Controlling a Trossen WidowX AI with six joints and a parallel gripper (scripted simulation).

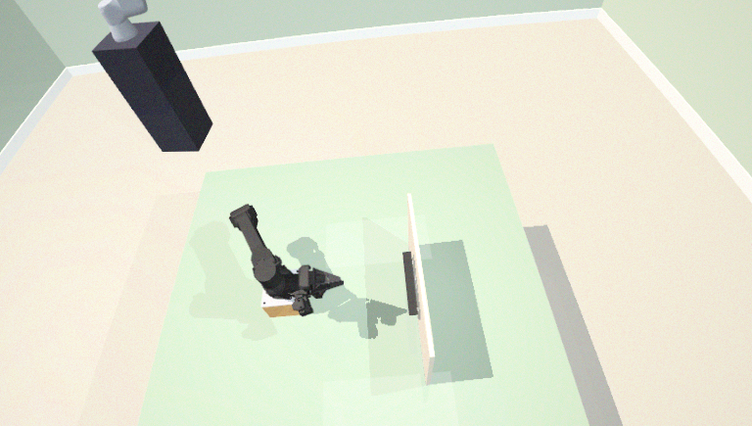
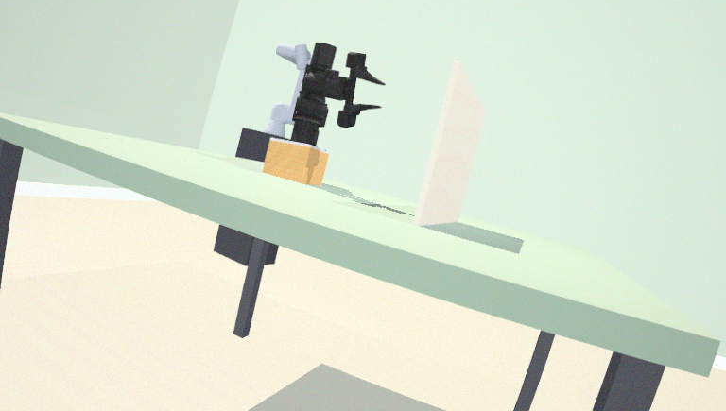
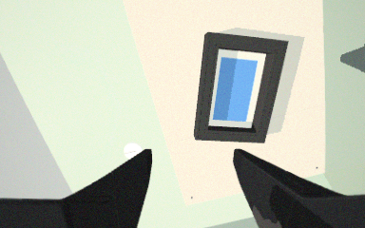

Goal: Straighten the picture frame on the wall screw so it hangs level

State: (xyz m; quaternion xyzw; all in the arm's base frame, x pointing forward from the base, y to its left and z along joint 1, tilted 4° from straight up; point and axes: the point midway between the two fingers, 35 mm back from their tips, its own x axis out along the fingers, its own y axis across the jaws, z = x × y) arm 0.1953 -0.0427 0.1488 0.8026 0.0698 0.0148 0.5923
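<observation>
My gripper tip is now 190 mm short of the picture frame, 90 mm above it and 40 mm to the right of it. Round my gripper tip: cream wall panel: 200 mm ahead, 100 mm below, 30 mm to the left.
</observation>
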